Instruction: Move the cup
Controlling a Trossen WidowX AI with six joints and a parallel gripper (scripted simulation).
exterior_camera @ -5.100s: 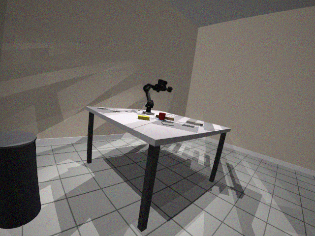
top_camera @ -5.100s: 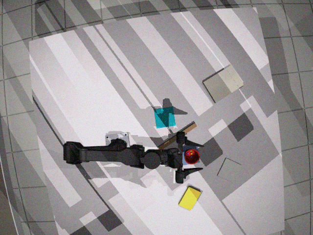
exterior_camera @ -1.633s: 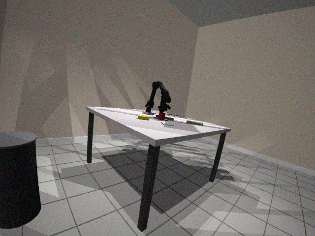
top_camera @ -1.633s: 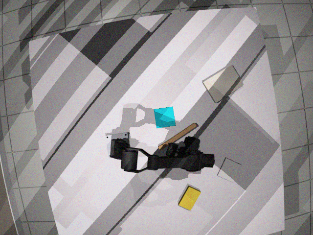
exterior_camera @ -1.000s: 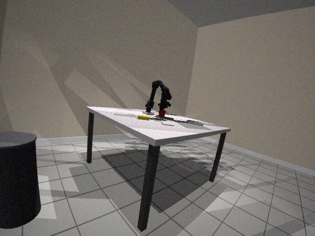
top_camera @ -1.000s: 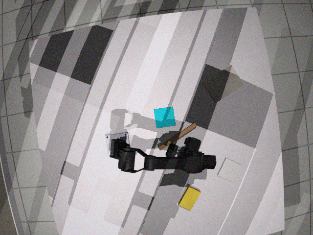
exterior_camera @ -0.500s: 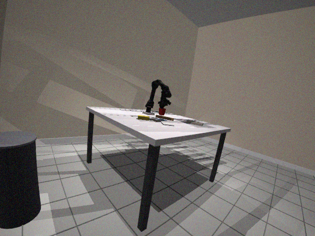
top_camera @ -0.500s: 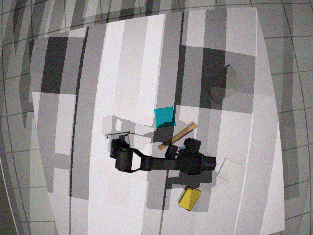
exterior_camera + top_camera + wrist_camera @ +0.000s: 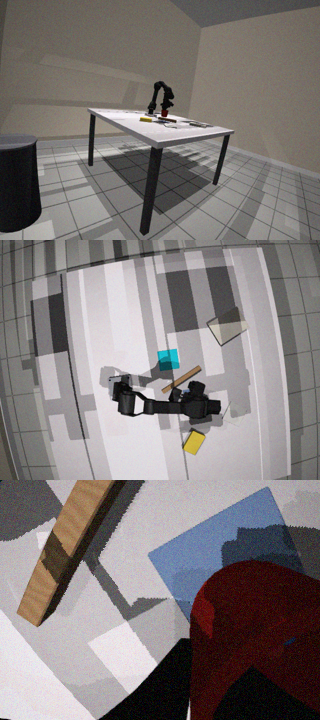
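The blue marble lies 4 cm ahead of my gripper tip, 2 cm to the right of it and 2 cm below it. Also, from my gripper tip: wooden slat 8 cm to the left, 8 cm below, 3 cm behind; then blue pad 10 cm below, 3 cm ahead, 1 cm to the right; then red cup 3 cm ahead, 1 cm to the right.
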